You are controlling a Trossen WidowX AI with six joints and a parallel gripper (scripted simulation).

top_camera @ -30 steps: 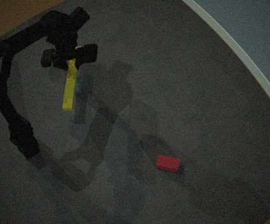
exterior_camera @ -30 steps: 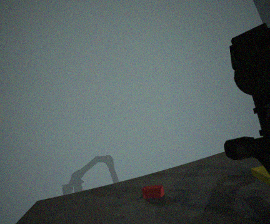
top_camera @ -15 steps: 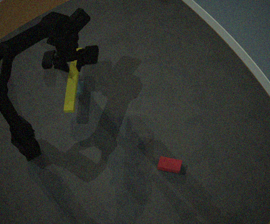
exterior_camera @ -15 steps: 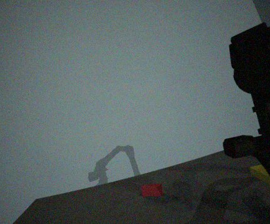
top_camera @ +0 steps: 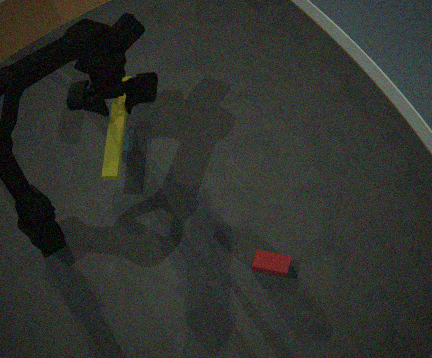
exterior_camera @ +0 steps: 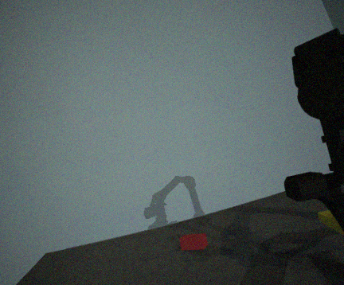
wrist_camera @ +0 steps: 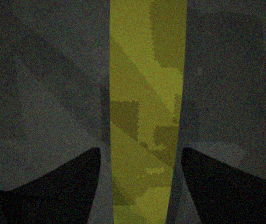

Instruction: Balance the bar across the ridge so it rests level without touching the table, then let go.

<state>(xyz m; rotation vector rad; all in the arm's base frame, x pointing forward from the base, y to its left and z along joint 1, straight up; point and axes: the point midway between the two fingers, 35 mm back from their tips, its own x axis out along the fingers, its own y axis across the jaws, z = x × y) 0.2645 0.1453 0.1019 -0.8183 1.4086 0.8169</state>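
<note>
The yellow bar lies 2 cm to the right of my gripper tip and 1 cm behind it. Also, from my gripper tip: red block: 41 cm to the right, 11 cm ahead, 5 cm below.
</note>
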